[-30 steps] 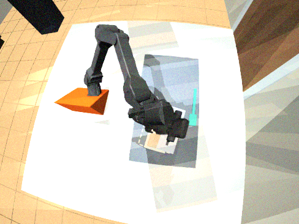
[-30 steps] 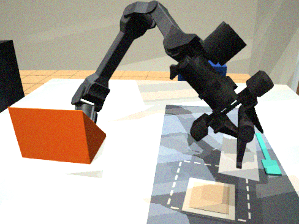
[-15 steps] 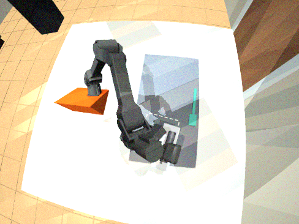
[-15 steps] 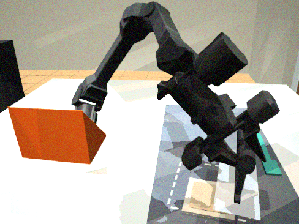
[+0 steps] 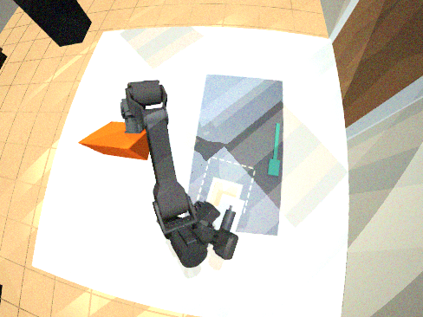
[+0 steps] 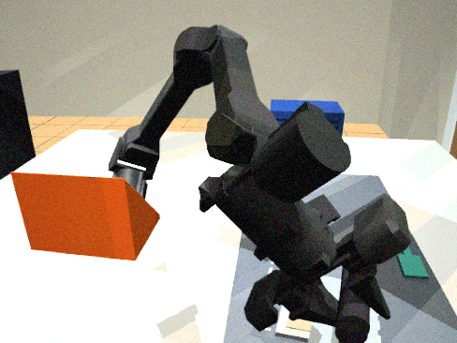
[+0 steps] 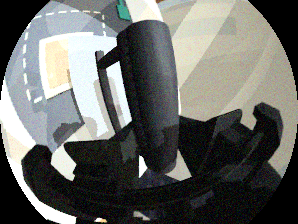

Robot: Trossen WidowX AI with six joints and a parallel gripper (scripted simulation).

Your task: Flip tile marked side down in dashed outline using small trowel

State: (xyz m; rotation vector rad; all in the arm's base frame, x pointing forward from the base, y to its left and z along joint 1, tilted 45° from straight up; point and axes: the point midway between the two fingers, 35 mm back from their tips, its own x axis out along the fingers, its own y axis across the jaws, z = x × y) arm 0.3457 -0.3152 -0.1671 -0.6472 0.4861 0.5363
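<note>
Right now the teal flat tool is 290 mm to the left of my gripper tip, 160 mm ahead of it and 110 mm below it. The rest, counted from my gripper tip: tile (130 mm to the left, 110 mm below, 30 mm behind); then small trowel (20 mm behind, 10 mm below); then grey mat (320 mm to the left, 140 mm below, 20 mm ahead).
</note>
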